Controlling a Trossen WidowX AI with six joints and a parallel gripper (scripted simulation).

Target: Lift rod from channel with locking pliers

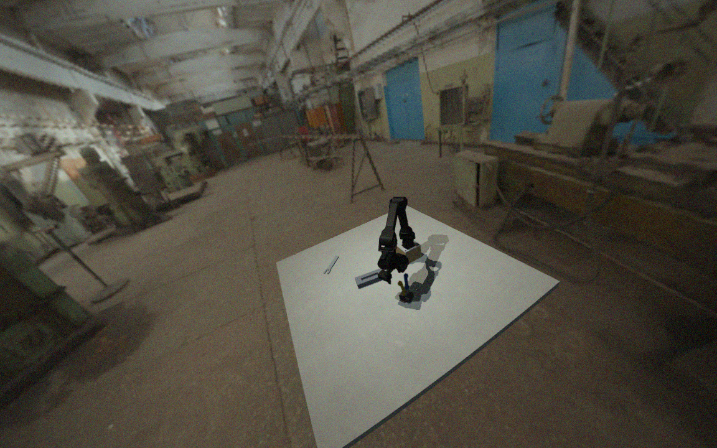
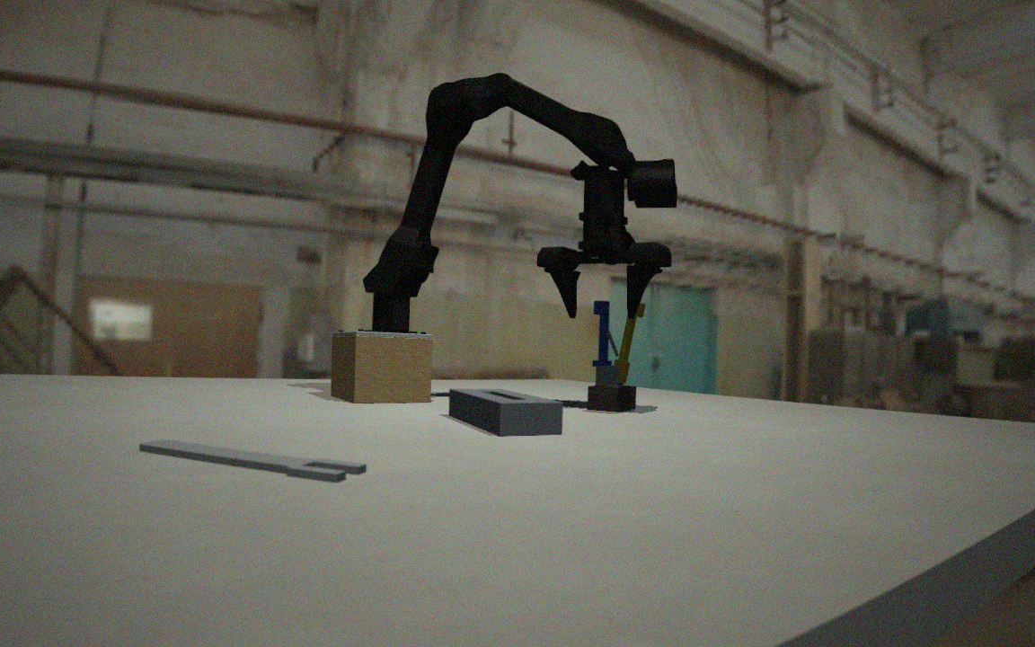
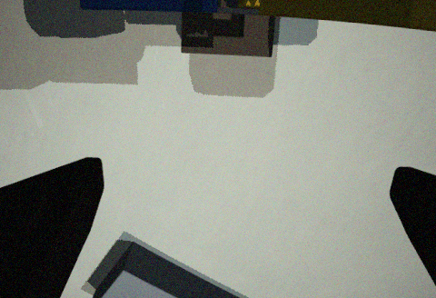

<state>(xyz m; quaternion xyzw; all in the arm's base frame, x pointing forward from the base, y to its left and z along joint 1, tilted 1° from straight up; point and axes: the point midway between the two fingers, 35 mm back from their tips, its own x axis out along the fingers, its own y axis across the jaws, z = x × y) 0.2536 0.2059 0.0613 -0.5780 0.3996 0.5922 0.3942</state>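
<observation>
The dark holster is 2 cm behind my gripper tip, 5 cm to the left of it and 12 cm below it. Round my gripper tip: grey channel block 6 cm ahead, 20 cm to the right, 11 cm below; then flat grey forked bar 23 cm ahead, 50 cm to the right, 13 cm below.
</observation>
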